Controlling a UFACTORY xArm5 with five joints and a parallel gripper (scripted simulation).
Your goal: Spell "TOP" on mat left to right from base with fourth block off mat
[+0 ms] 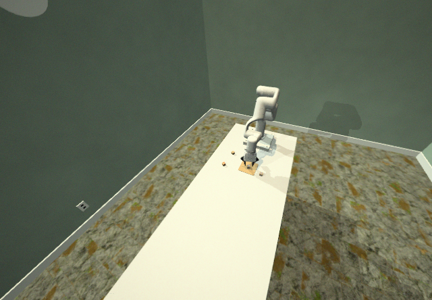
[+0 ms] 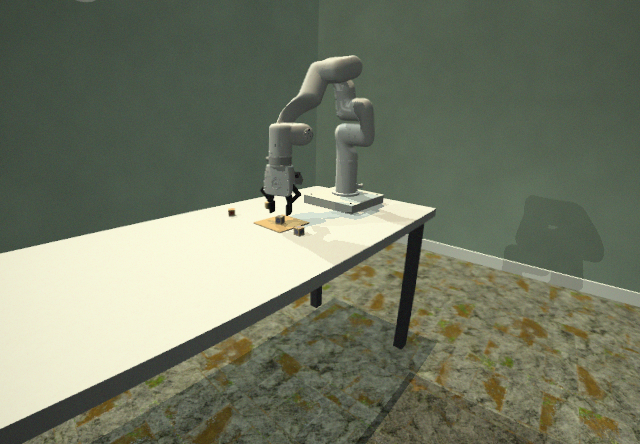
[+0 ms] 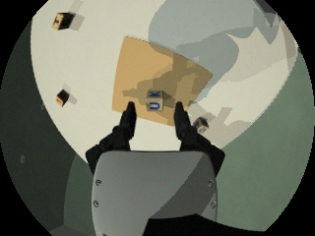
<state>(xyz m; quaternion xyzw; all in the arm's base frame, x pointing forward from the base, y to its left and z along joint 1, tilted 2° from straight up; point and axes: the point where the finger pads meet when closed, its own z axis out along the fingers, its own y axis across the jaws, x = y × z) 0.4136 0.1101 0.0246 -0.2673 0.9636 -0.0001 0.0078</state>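
Right now the tan mat is 50 mm below my hand and 10 mm behind it.
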